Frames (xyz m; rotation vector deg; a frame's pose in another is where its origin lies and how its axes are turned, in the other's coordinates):
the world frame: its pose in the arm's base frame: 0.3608 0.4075 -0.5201 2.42 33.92 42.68
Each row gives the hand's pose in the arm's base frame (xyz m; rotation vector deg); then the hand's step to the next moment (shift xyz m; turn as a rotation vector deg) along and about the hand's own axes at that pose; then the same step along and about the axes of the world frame.
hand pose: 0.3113 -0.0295 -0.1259 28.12 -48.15 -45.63
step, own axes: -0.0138 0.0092 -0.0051 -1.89 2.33 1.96
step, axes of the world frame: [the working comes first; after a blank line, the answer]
step, axes of the arm's base frame: 0.0023 0.0169 -0.0033 -1.38 2.76 1.82

0.0139 0.0103 0.0013 0.10 3.35 1.27
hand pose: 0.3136 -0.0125 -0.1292 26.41 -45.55 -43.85
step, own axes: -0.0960 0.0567 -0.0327 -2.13 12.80 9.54
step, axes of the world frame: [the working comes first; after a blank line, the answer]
step, axes of the arm's base frame: 0.0057 0.1123 -0.0292 -2.83 9.04 13.03

0.0906 0.0728 -0.0026 -2.19 11.61 10.95
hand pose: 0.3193 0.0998 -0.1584 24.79 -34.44 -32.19
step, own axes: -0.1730 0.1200 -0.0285 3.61 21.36 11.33
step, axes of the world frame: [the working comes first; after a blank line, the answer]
step, axes of the arm's base frame: -0.0569 0.2028 -0.0277 3.08 11.73 21.22

0.1122 0.1795 -0.0188 -1.04 11.88 21.34
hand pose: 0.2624 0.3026 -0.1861 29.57 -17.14 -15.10
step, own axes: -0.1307 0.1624 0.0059 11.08 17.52 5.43
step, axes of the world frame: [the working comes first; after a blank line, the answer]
step, axes of the arm's base frame: -0.0950 0.1753 0.0613 11.35 8.74 15.94

0.0285 0.2042 0.0312 4.42 3.21 20.72
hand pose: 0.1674 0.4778 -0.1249 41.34 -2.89 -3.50
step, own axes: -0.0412 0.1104 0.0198 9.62 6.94 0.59
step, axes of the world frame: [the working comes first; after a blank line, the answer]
step, axes of the arm's base frame: -0.0382 0.0727 0.0868 9.82 4.11 5.27

-0.0177 0.0987 0.0650 5.77 -1.83 10.22
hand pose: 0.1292 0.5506 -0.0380 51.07 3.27 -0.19
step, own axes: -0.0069 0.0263 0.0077 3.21 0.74 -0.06
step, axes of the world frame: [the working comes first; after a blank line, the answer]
step, axes of the arm's base frame: -0.0058 0.0104 0.0256 3.22 0.58 0.37

-0.0092 0.0175 0.0202 2.06 -1.50 2.09
